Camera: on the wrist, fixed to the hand. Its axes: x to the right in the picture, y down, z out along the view.
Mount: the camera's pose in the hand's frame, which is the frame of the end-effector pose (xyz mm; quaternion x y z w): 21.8 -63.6 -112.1 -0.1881 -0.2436 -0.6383 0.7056
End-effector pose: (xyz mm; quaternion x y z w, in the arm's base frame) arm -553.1 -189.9 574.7 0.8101 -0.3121 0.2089 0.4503
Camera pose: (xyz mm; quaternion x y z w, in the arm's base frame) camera -499.8 -75.0 607.0 0.7370 0.1479 -0.3961 0.5274
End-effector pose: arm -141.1 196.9 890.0 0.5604 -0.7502 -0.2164 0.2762
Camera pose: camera -26.4 156.6 937.9 -0.7696 0.1982 0.6066 0.0206
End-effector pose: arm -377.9 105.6 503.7 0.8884 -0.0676 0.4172 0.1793
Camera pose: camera -427.1 207.2 569.6 0.7379 0.3972 -0.0492 0.5434
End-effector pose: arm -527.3 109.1 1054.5 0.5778 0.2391 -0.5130 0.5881
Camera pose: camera -540.5 218.0 983.4 0.0195 0.4907 -0.8331 0.2544
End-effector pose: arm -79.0 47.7 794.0 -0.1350 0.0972 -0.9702 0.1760
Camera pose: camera -151.9 114.0 708.1 0.4268 -0.1220 0.7458 0.4968
